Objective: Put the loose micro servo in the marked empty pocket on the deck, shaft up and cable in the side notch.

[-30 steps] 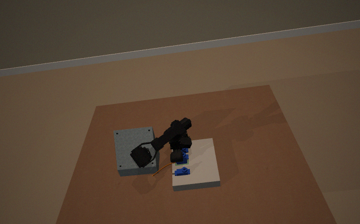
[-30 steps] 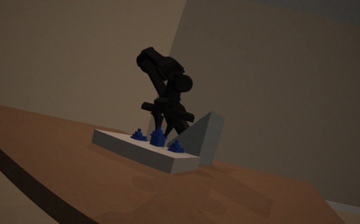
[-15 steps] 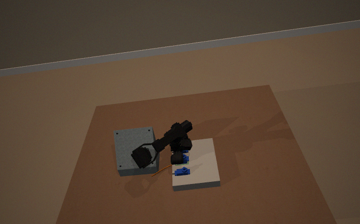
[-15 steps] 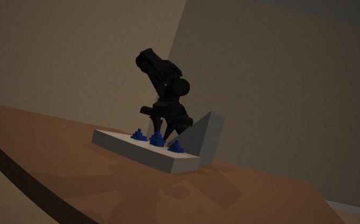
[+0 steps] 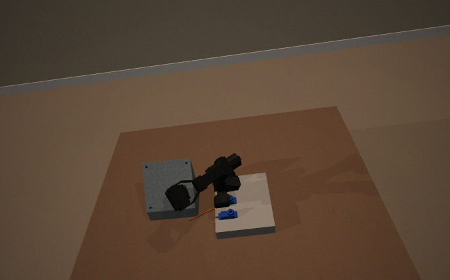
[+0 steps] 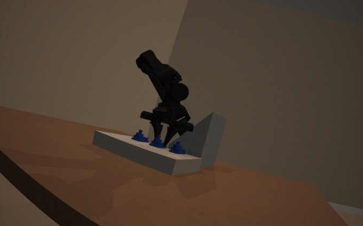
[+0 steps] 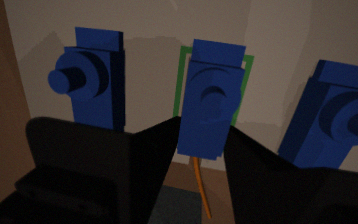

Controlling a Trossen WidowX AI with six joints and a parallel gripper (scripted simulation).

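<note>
Right now the pale deck is 120 mm ahead of my gripper tip, 10 mm to the right of it and 30 mm below it.
</note>
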